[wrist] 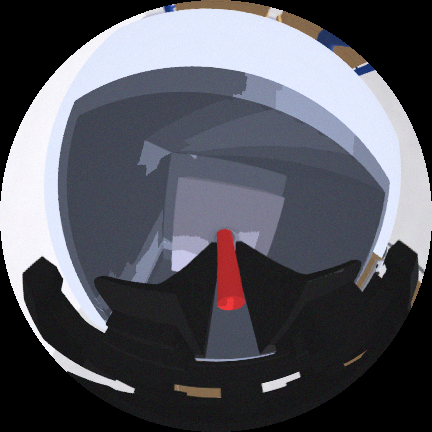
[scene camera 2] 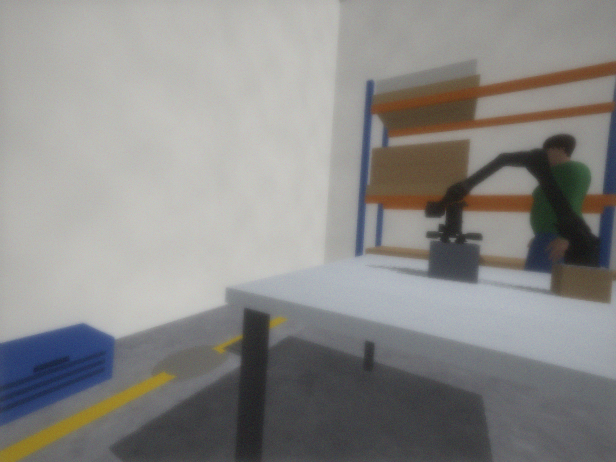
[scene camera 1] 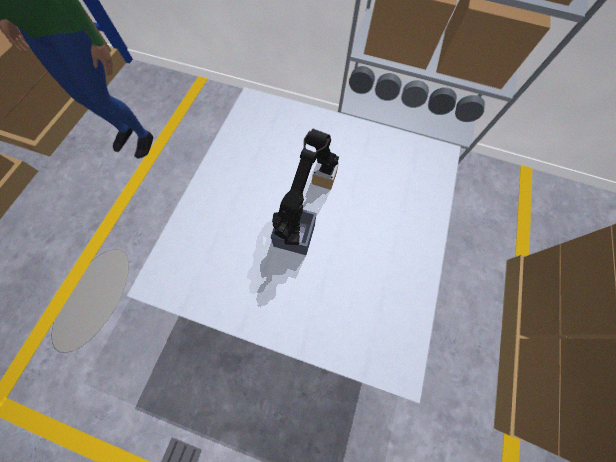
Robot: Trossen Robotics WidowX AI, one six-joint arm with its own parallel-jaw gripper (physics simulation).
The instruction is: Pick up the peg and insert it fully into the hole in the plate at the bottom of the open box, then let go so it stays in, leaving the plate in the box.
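Seen in the pictures: gripper, fingertip midpoint: (wrist: 225, 247) (scene camera 1: 293, 229); arm's base at its link origin: (wrist: 369, 284) (scene camera 2: 581, 265) (scene camera 1: 327, 168).
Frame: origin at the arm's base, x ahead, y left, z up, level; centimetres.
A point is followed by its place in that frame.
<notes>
My gripper (scene camera 1: 291, 240) {x 35.1, y -2.5, z -2.0 cm} (scene camera 2: 454, 241) (wrist: 225, 247) {x 35.1, y -2.5, z -2.0 cm} points down into the open box and is shut on the red peg. The red peg (wrist: 230, 275) {x 35.0, y -2.4, z 1.0 cm} stands roughly upright between the fingertips in the wrist view; the scene views do not show it. The dark grey open box (scene camera 1: 295, 248) {x 42.5, y 1.6, z -3.3 cm} (scene camera 2: 454, 262) {x 33.4, y 5.7, z -3.0 cm} (wrist: 200, 80) stands on the table. The pale grey-mauve plate (wrist: 225, 200) {x 35.9, y -5.4, z -4.1 cm} lies on its bottom. The peg's far end is at the hole in the plate and covers most of it. How deep the peg sits cannot be told.
The white table (scene camera 1: 375, 250) {x 26.9, y 35.7, z -9.9 cm} (scene camera 2: 320, 295) {x 57.9, y 59.9, z -9.9 cm} carries the box. A small brown block (scene camera 1: 322, 181) {x 5.3, y -0.1, z -4.3 cm} (scene camera 2: 582, 284) {x 0.5, y 4.6, z -5.3 cm} stands by the arm's base. The box's walls surround the gripper's fingertips. A person in green (scene camera 1: 57, 17) (scene camera 2: 575, 185) stands beyond the table.
</notes>
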